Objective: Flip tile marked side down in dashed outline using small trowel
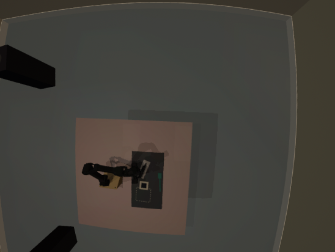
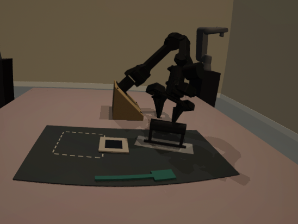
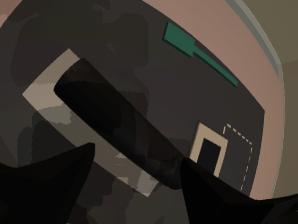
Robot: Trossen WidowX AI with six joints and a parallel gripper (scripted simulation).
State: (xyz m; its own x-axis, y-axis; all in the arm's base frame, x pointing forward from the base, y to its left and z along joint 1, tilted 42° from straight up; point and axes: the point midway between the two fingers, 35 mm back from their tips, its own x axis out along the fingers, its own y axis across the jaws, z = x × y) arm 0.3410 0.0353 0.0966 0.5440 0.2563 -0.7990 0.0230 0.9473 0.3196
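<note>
Now: the dark mat 4 cm ahead of my gripper tip, 13 cm to the right of it and 10 cm below it. Also, from my gripper tip: tile 17 cm to the right, 8 cm below; green trowel 18 cm ahead, 13 cm to the right, 8 cm below.
</note>
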